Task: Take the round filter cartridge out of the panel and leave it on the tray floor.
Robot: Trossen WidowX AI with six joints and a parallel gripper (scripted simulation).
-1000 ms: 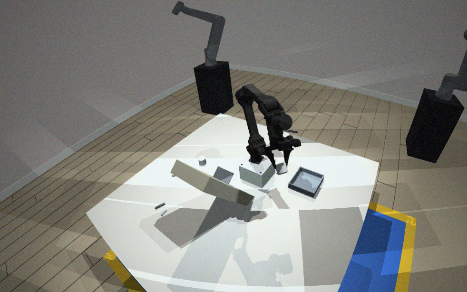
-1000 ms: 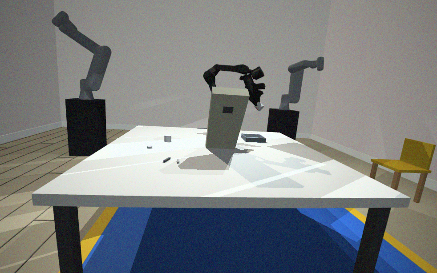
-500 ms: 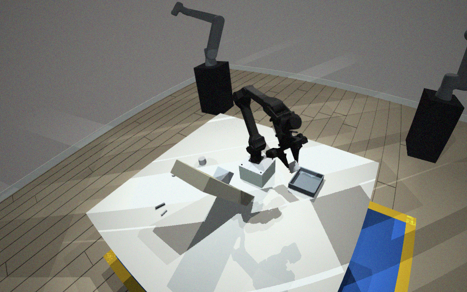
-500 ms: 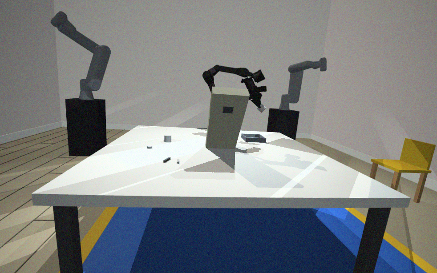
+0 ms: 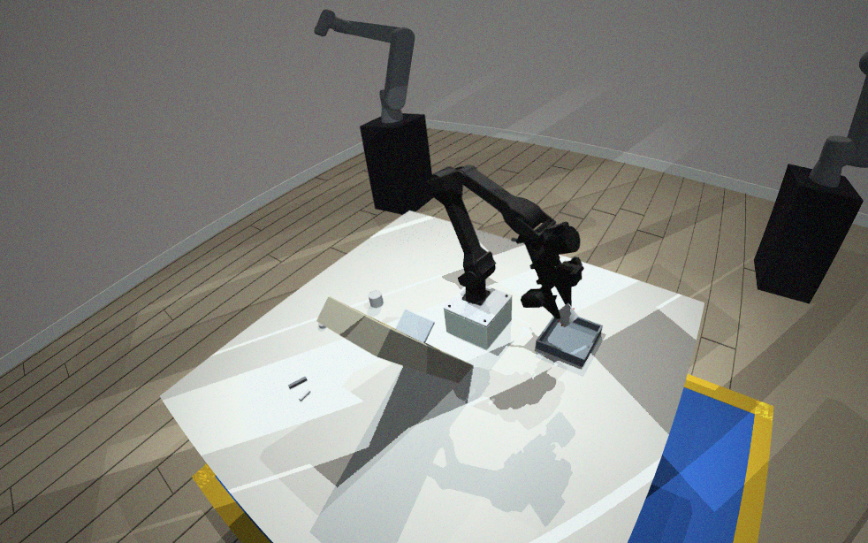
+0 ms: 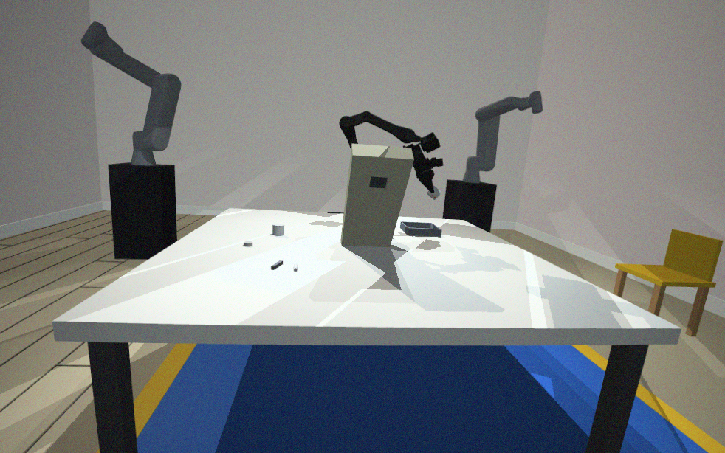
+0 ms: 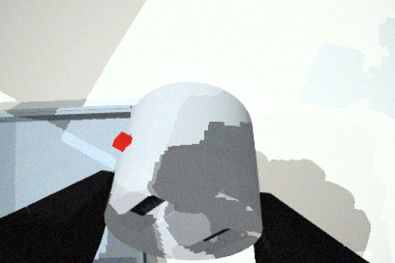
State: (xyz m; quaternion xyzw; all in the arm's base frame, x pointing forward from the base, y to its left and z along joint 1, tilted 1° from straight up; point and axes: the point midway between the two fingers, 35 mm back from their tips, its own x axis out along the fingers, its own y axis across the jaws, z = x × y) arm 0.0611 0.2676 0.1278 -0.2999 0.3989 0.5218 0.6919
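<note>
My gripper tip is 190 mm above the dark grey tray and 100 mm past it. Also, from my gripper tip: disc (720 mm to the right, 190 mm below, 180 mm ahead); then round filter cartridge (right at my gripper tip).
</note>
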